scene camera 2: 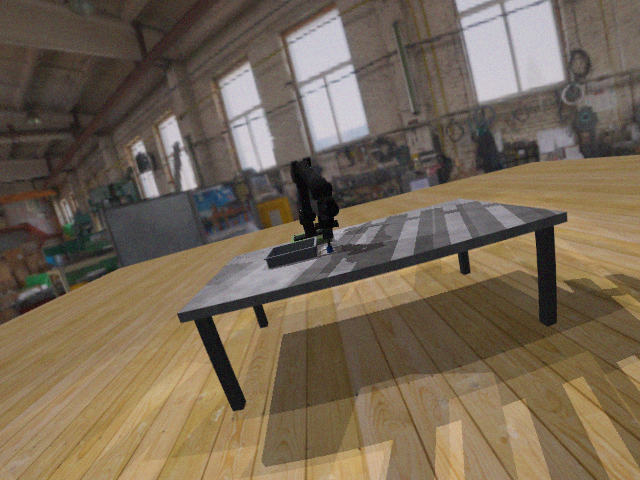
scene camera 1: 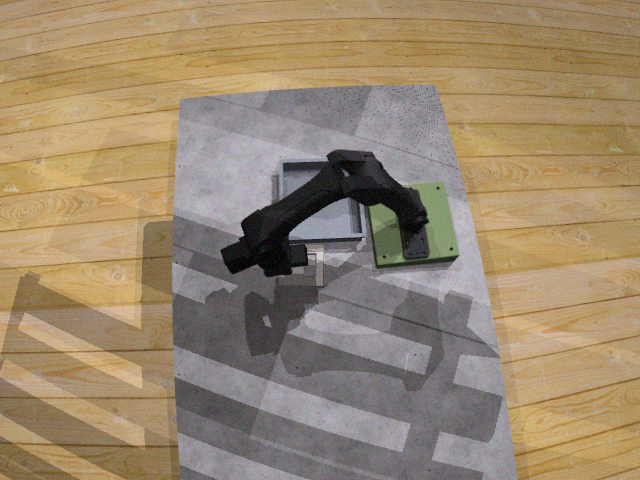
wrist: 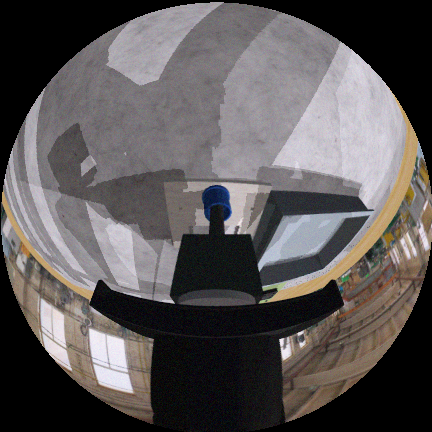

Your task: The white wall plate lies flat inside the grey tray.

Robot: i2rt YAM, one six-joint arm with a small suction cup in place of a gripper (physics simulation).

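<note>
The white wall plate [scene camera 1: 316, 268] [wrist: 181, 209] lies flat on the table just in front of the grey tray [scene camera 1: 282, 182] [scene camera 2: 291, 255] [wrist: 290, 271], outside it and close to its front left corner. My arm's wrist covers part of the plate in the overhead view. My blue suction cup [wrist: 216, 203] [scene camera 2: 330, 249] points down and sits on the plate's top face near its middle, low over the table. I see no gap between cup and plate. The tray is empty.
The arm's base stands on a green mounting plate [scene camera 1: 443, 224] to the right of the tray. The grey striped table [scene camera 1: 366, 381] [scene camera 2: 413, 238] stands on a wooden floor, its edges well away from the tray.
</note>
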